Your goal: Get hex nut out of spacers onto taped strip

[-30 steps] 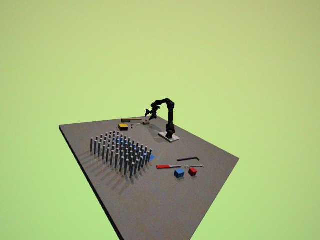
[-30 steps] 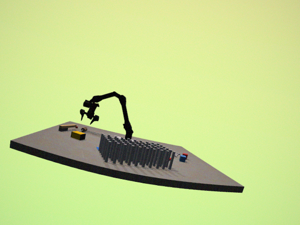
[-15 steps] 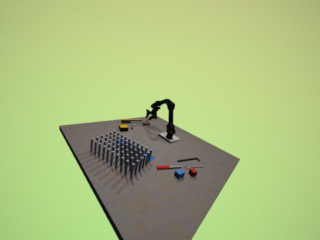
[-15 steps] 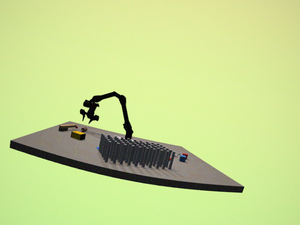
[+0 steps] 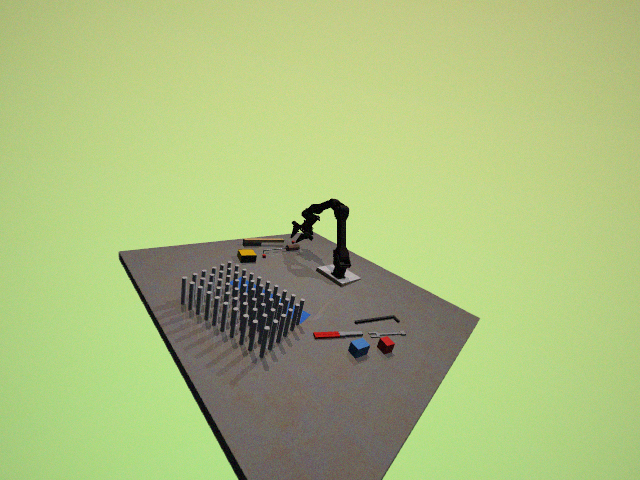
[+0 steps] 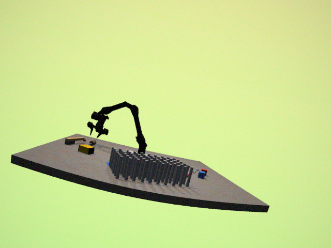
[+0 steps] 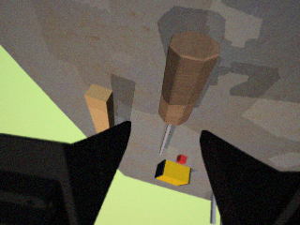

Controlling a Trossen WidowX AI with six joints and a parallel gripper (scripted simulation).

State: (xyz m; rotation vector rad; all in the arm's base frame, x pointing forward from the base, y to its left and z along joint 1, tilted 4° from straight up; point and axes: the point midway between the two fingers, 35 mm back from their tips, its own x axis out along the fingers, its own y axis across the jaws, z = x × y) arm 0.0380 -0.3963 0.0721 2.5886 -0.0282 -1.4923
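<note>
Right now my gripper tip is 10 cm short of the brown-handled tool, 1 cm to the right of it and 5 cm above it. From my gripper tip the other things lie so: blue taped strip (40 cm ahead, 44 cm to the left, 7 cm below); yellow block (34 cm ahead, 7 cm to the left, 5 cm below); hex nut (53 cm ahead, 54 cm to the left, 6 cm below).
</note>
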